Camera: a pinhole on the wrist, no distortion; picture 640 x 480 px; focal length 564.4 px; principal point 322.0 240.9 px. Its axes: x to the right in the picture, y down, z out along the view. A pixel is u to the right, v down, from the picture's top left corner.
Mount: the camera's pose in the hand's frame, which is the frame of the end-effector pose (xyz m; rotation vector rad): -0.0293 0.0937 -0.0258 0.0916 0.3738 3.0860
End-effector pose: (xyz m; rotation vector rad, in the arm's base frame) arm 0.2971 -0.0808 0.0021 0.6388 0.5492 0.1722
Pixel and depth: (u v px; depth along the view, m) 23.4 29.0 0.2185
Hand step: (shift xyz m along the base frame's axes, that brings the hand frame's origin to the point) 0.1745 0.1246 0.1968
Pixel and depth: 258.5 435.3 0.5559
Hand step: 0.3513 -0.2383 0.3658
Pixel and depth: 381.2 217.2 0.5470
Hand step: 0.2284 -0.0797 0.5078
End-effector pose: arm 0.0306 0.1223 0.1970 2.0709 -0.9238 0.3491
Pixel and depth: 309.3 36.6 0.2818
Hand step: -0.2047 -0.2736 0.0087
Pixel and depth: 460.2 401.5 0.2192
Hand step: -0.1267 -0.1588 -0.1149
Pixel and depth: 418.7 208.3 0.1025
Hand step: -0.1226 -0.0860 0.0046
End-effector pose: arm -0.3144 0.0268 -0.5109 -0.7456 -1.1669 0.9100
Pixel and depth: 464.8 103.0 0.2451
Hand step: -0.2479 0.0354 -0.1682
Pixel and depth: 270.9 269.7 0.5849
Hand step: -0.5621 0.1594 -0.0177
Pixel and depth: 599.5 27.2 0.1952
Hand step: -0.2051 0.0028 -0.1988
